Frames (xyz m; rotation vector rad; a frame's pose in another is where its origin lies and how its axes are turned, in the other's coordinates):
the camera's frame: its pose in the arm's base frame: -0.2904 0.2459 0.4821 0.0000 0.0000 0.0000
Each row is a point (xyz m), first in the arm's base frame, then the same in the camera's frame.
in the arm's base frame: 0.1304 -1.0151 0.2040
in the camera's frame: 0.4208 -1.2610 -0.2781
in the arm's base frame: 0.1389 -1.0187 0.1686
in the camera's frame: 0.4293 -1.2646 -0.3135
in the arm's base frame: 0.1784 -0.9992 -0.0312
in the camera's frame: 0.4688 -1.2451 -0.5133
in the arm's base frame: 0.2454 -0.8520 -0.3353
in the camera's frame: 0.5358 -1.0979 -0.8174
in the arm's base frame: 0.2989 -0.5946 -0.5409
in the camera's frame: 0.5893 -0.8405 -1.0230
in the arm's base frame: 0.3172 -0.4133 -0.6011
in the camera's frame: 0.6076 -0.6592 -1.0832
